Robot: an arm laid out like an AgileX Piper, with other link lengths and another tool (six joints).
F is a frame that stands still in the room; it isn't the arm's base.
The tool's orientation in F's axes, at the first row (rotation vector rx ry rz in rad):
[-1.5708, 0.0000, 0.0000]
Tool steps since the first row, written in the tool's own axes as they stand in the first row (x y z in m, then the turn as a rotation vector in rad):
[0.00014, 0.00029, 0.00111, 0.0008, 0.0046, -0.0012]
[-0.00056, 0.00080, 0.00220, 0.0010, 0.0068, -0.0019]
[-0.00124, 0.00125, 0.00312, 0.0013, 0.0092, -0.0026]
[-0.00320, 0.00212, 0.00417, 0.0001, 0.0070, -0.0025]
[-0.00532, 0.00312, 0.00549, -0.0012, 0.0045, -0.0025]
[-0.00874, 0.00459, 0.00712, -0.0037, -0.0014, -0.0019]
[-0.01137, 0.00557, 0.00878, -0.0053, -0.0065, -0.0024]
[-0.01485, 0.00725, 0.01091, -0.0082, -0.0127, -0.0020]
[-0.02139, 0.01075, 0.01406, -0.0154, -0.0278, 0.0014]
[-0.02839, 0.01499, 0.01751, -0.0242, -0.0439, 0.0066]
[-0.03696, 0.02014, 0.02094, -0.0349, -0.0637, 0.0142]
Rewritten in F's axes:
[0.00014, 0.00111, -0.00029, 0.0008, -0.0012, -0.0046]
[-0.00056, 0.00220, -0.00080, 0.0010, -0.0019, -0.0068]
[-0.00124, 0.00312, -0.00125, 0.0013, -0.0026, -0.0092]
[-0.00320, 0.00417, -0.00212, 0.0001, -0.0025, -0.0070]
[-0.00532, 0.00549, -0.00312, -0.0012, -0.0025, -0.0045]
[-0.00874, 0.00712, -0.00459, -0.0037, -0.0019, 0.0014]
[-0.01137, 0.00878, -0.00557, -0.0053, -0.0024, 0.0065]
[-0.01485, 0.01091, -0.00725, -0.0082, -0.0020, 0.0127]
[-0.02139, 0.01406, -0.01075, -0.0154, 0.0014, 0.0278]
[-0.02839, 0.01751, -0.01499, -0.0242, 0.0066, 0.0439]
[-0.03696, 0.02094, -0.02014, -0.0349, 0.0142, 0.0637]

